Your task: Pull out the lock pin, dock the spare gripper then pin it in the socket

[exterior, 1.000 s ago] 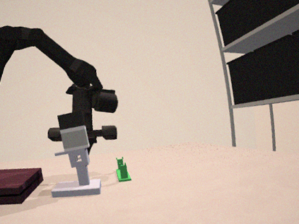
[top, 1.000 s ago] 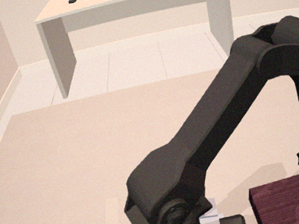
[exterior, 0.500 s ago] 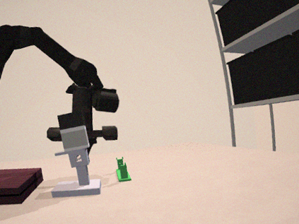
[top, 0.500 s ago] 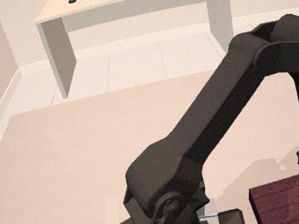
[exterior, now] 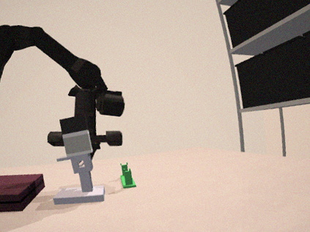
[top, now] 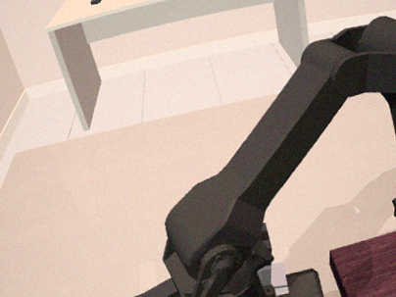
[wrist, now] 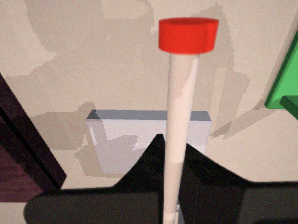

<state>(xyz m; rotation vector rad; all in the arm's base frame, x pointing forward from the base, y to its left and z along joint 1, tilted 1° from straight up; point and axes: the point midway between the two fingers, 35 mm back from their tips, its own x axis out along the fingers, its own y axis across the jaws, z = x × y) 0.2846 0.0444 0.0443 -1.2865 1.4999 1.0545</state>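
My gripper tip is 50 mm to the left of the grey mount and 10 mm past it. From my gripper tip the other things lie so: spare gripper (80 mm above, 50 mm to the right, 10 mm behind); green bracket (110 mm ahead, 60 mm to the left, 20 mm below).
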